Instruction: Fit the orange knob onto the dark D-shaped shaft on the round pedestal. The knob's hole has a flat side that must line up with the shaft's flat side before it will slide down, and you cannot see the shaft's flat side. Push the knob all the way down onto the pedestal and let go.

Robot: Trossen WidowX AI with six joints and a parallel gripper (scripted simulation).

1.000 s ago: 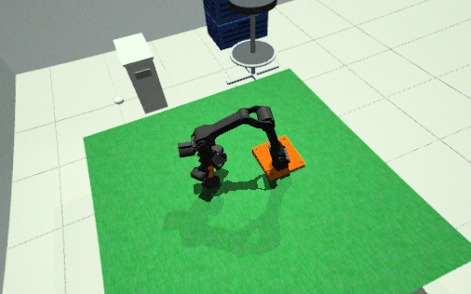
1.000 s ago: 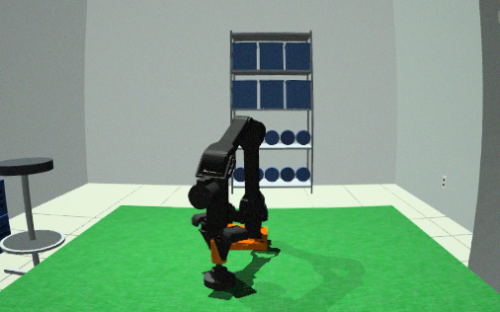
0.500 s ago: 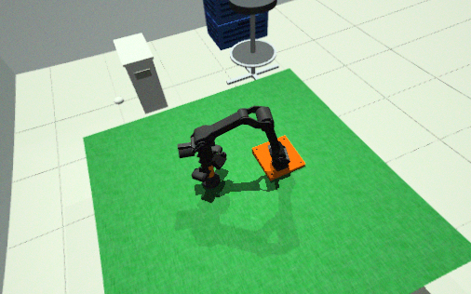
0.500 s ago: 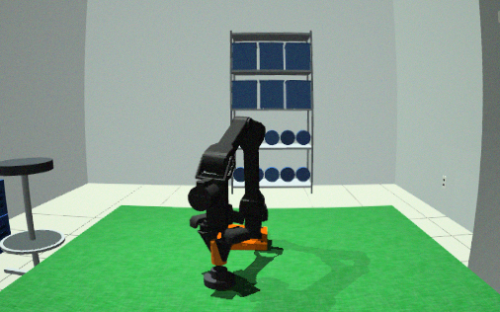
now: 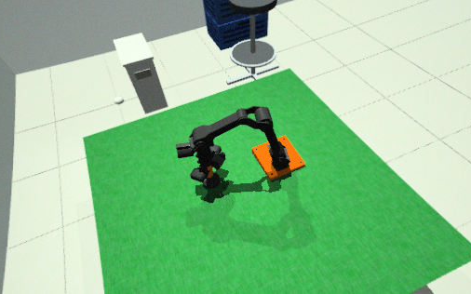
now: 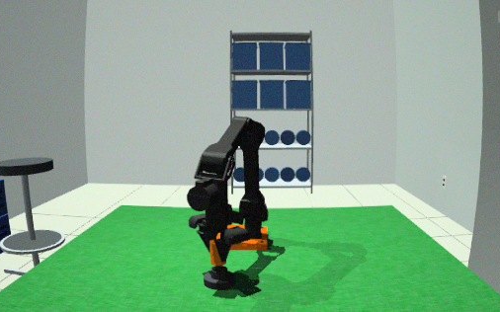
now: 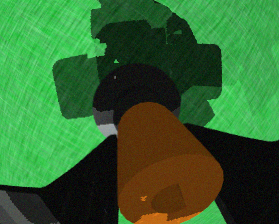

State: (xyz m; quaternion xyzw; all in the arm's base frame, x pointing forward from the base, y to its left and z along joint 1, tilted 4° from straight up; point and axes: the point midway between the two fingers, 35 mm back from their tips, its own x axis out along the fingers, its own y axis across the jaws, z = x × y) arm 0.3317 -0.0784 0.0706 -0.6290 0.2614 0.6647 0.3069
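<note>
Right now the orange knob is 2 cm above my gripper tip. The rest, counted from my gripper tip: dark round pedestal 4 cm below.
</note>
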